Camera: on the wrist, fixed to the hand. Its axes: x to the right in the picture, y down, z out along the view.
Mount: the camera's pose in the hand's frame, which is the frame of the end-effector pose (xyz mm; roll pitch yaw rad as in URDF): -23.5 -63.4 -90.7 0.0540 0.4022 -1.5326
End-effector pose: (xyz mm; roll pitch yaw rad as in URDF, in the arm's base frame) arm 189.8 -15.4 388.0 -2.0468 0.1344 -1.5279
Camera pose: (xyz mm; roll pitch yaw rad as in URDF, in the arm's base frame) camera 137.8 -7.5 488.2 -1.9393 -1.3861 -1.1167
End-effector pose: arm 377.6 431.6 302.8 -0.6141 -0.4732 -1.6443
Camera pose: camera 274.1 443.0 258.6 0.5153 -0.2043 3.0023
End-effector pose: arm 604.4 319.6 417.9 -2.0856 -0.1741 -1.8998
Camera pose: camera 572.3 373.3 512.2 2.2821 -1.3926 0.5578
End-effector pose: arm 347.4 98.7 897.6 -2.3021 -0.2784 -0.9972
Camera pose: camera 297.9 128.9 994.8 2.5173 -1.1657 1.1848
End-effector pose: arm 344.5 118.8 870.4 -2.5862 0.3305 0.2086
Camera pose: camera 356.6 127.5 982.5 -2.5290 -0.8661 1.3005
